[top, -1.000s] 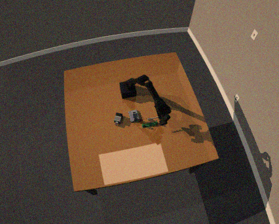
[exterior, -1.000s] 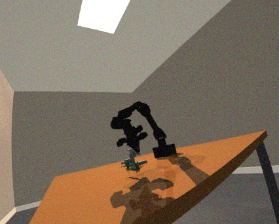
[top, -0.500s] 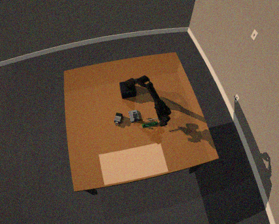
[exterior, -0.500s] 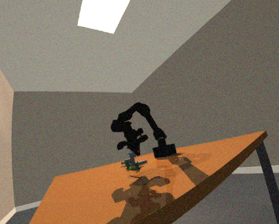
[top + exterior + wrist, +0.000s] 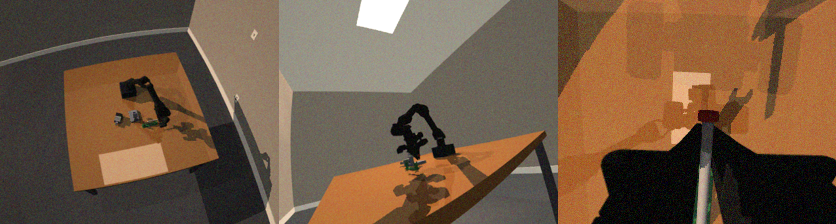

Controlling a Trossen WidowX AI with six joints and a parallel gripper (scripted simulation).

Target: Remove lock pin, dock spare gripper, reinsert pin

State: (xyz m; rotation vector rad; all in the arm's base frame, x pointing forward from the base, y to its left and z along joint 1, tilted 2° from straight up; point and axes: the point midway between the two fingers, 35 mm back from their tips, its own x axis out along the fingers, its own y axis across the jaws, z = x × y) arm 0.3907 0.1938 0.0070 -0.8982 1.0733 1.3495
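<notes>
Now: the green piece 110 mm to the right of my gripper tip and 30 mm below it. Round my gripper tip: mount 110 mm behind, 220 mm to the right; spare gripper 120 mm behind, 370 mm to the right, 30 mm below.
</notes>
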